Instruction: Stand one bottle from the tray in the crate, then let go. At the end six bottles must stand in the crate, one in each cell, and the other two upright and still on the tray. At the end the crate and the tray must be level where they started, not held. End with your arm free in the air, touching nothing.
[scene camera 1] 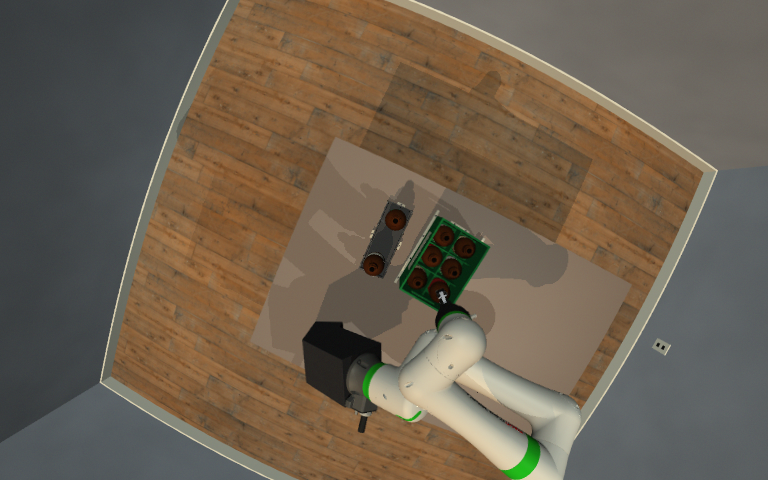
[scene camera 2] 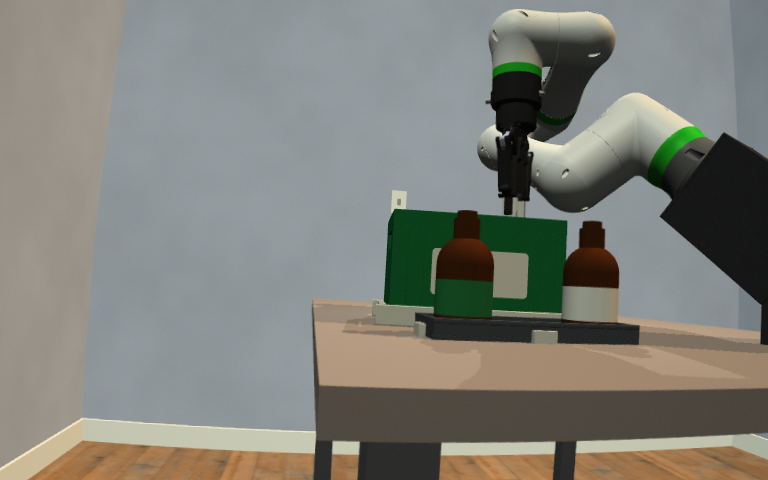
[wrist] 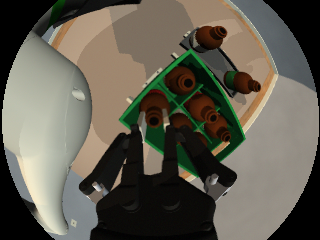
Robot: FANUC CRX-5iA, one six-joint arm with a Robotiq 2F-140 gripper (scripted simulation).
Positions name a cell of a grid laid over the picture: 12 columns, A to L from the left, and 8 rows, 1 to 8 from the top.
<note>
In view: my gripper (wrist: F4), a tray (scene camera 2: H6) and a bottle (wrist: H4).
The tray also shows in scene camera 1 (scene camera 1: G5) and in the wrist view (wrist: I3).
</note>
